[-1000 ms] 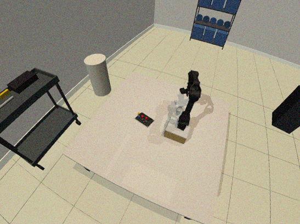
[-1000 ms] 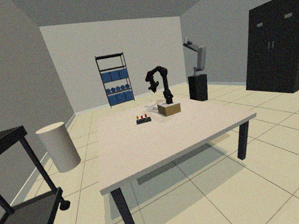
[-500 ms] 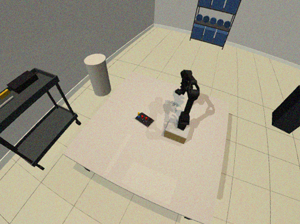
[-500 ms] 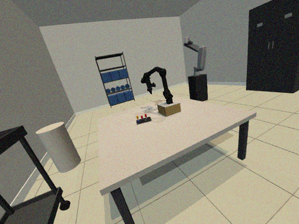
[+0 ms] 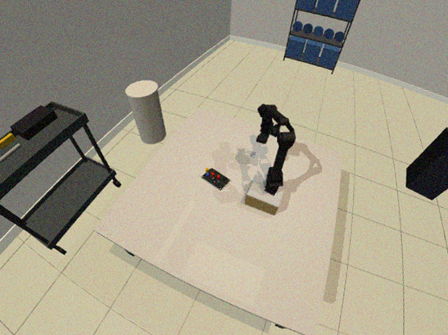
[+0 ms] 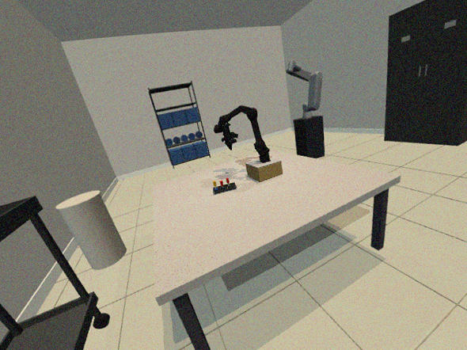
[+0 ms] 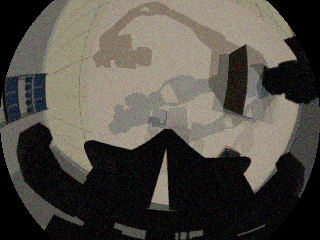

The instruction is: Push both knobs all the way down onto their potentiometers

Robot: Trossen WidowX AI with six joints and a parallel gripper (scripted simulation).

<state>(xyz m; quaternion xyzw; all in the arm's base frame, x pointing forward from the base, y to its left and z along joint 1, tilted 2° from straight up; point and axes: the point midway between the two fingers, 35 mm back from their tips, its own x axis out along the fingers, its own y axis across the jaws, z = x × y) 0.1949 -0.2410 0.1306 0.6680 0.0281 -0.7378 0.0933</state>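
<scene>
My gripper tip is 22 cm short of the knob, 32 cm to the right of it and 15 cm above it.
</scene>
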